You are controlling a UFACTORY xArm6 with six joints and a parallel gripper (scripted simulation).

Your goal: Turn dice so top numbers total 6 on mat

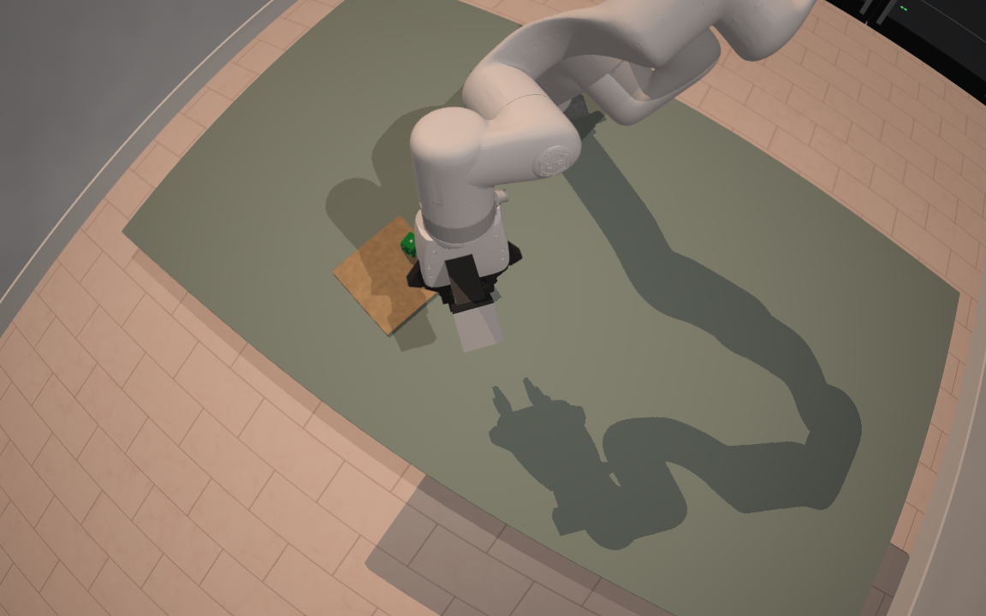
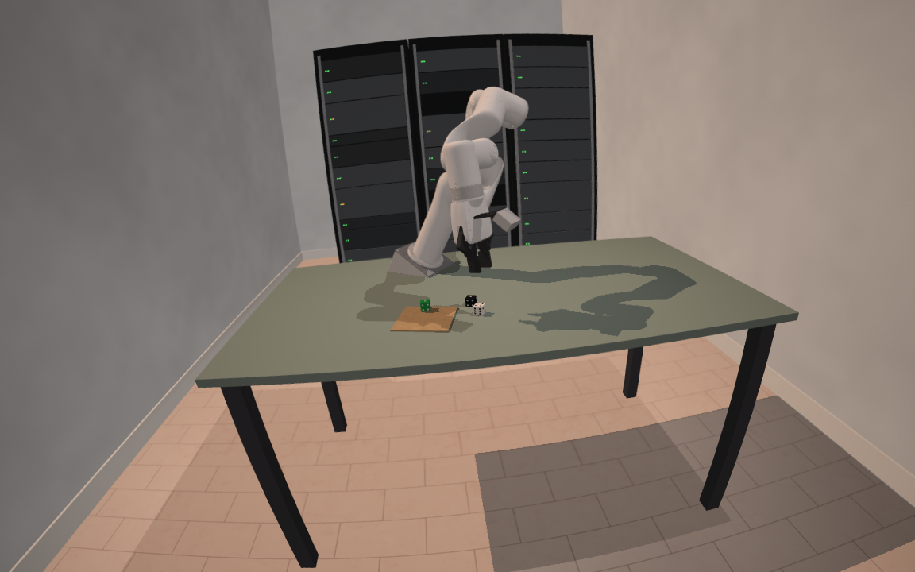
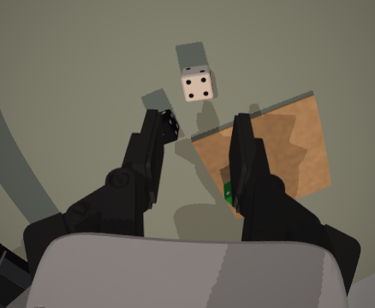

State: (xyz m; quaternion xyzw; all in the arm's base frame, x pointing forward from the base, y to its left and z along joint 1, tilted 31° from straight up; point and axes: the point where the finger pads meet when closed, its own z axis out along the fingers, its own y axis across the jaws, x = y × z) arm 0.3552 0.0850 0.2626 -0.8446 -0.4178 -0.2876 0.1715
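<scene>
My hand is 12 cm above the white die, 1 cm to the left of it and 1 cm past it. Round my hand: black die: 12 cm below, 6 cm behind, 3 cm to the right; then brown mat: 14 cm to the right, 14 cm below, 1 cm ahead; then green die: 15 cm to the right, 12 cm below, 3 cm behind.
</scene>
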